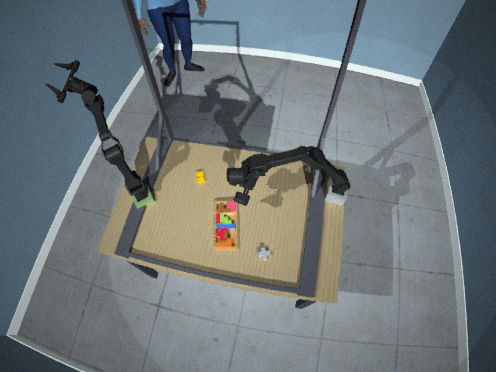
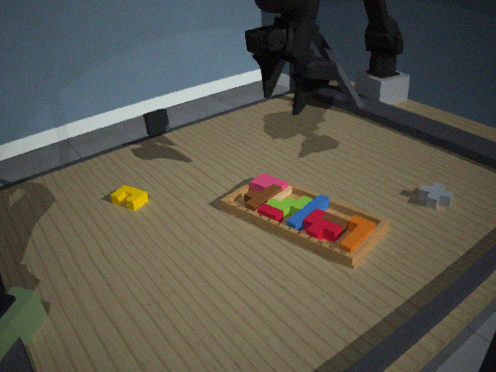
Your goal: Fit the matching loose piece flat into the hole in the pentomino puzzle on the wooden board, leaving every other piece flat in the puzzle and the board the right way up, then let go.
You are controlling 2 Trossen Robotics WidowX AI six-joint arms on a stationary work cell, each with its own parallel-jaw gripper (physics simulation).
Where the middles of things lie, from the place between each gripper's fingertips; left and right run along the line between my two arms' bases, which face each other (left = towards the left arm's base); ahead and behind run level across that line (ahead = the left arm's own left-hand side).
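Labels:
The orange piece (image 2: pixel 359 227) is 71 cm below my right hand, 46 cm ahead of it and 69 cm to the left of it; the grey base block (image 2: pixel 379 88) is 21 cm ahead of that same hand, 68 cm below it and 128 cm to the left of it.
Relative to my left hand, the orange piece is 130 mm below, 210 mm ahead and 100 mm to the right, and the grey base block is 490 mm to the left, 100 mm below and 40 mm behind.

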